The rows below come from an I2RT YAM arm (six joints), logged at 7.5 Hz.
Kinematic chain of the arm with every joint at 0, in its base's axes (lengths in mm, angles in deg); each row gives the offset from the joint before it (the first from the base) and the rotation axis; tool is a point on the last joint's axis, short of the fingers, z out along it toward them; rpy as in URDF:
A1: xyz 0 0 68 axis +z
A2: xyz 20 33.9 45.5 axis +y
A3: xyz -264 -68.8 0 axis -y
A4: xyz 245 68.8 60 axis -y
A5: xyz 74 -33.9 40.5 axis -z
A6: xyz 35.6 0 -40.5 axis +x
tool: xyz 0 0 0 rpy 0 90 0
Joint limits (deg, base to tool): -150..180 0..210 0..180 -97..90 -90..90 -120..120
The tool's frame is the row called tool.
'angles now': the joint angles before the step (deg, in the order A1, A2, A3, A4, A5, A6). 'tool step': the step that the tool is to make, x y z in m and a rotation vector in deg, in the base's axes. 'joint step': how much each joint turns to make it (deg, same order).
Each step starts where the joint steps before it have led.
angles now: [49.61, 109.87, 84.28, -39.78, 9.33, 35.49]
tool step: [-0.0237, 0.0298, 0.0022, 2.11, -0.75, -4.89]
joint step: [5.54, 1.72, 2.75, -0.83, 3.74, 9.95]
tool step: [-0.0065, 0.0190, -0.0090, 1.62, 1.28, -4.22]
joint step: [2.27, 3.32, 2.79, -0.44, 0.89, 6.91]
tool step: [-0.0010, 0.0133, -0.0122, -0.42, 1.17, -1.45]
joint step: [1.08, 3.46, 2.56, -0.74, 0.28, 2.71]
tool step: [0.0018, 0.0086, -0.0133, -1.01, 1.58, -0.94]
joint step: [0.36, 3.22, 2.19, -1.03, -0.30, 1.56]
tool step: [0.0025, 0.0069, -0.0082, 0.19, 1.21, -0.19]
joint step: [0.11, 2.25, 1.77, -0.14, -0.97, 0.68]
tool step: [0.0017, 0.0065, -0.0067, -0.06, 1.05, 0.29]
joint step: [0.17, 2.04, 1.85, -0.44, -0.86, 0.18]
